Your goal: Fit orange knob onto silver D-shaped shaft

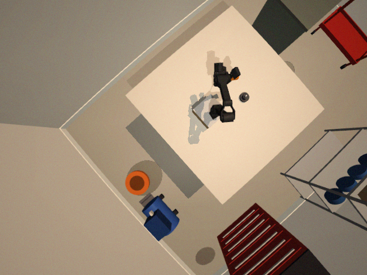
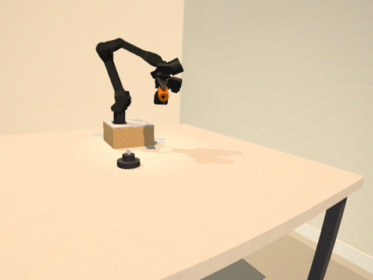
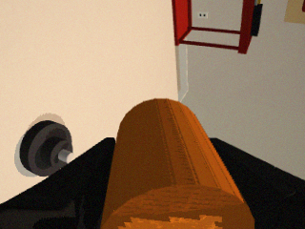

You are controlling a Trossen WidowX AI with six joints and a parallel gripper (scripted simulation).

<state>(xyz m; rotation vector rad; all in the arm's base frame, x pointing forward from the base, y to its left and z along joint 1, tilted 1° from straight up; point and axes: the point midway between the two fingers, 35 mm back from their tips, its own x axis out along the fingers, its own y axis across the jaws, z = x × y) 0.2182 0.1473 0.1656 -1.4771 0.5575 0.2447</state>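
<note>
Right now the orange knob is 3 cm behind my gripper tip, 1 cm to the left of it and 2 cm above it. Round my gripper tip: black round pedestal: 8 cm ahead, 15 cm to the right, 22 cm below.
</note>
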